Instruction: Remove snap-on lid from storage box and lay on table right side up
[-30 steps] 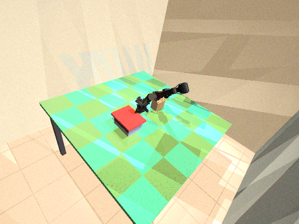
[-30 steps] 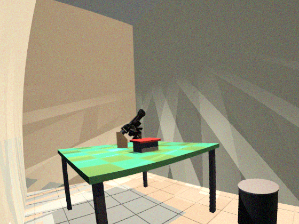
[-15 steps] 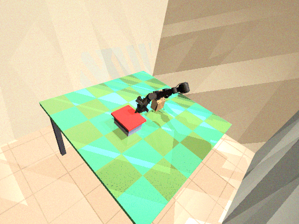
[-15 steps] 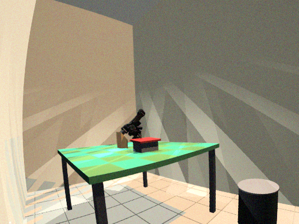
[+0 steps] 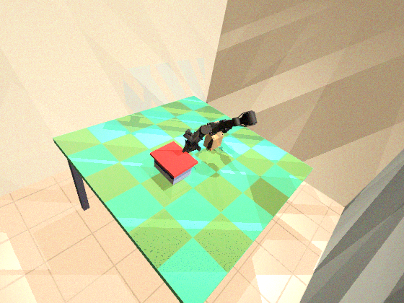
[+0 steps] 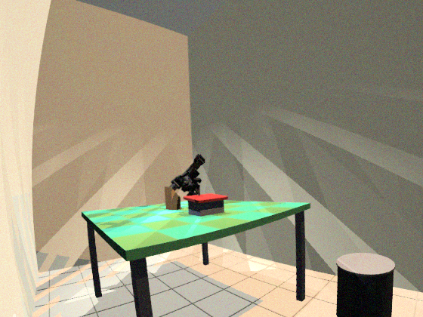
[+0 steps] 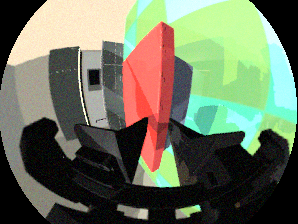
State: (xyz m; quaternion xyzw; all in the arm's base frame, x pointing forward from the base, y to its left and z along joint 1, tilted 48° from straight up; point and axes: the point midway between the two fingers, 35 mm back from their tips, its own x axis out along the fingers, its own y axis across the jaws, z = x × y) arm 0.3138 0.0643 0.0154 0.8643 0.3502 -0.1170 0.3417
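My gripper tip is now 80 mm short of the red lid. The rest, counted from my gripper tip: storage box (80 mm ahead, 60 mm below).
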